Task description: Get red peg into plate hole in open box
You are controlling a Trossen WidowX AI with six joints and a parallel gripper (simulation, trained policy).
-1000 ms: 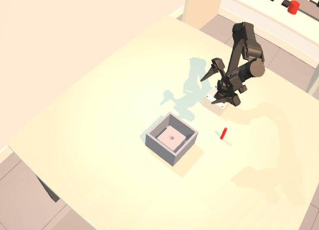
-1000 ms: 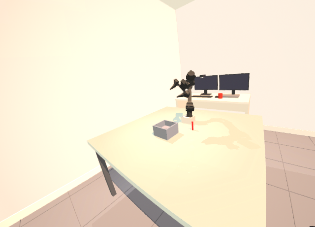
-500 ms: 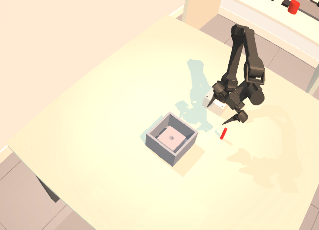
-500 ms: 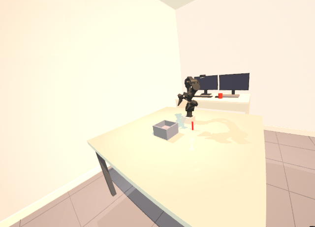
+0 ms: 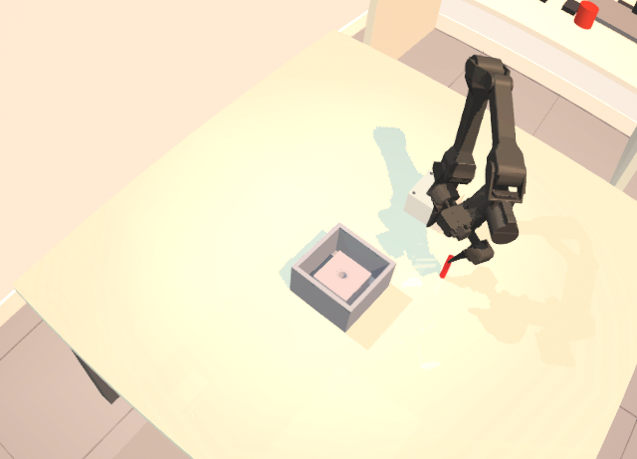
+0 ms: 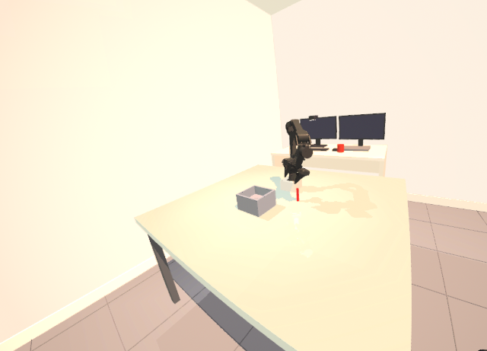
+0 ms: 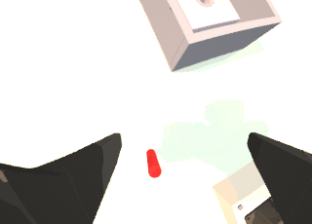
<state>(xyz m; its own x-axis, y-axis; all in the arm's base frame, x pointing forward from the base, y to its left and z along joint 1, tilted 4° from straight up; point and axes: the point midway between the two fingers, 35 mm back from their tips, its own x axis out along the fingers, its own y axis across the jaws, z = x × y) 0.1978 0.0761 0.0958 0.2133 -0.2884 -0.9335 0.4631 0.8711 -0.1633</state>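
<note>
Now: the red peg 30 mm behind my gripper tip, 30 mm to the left of it and 90 mm below it. From my gripper tip the other things lie so: grey box (140 mm ahead, 150 mm to the right, 110 mm below); then pale plate (140 mm ahead, 150 mm to the right, 90 mm below).
</note>
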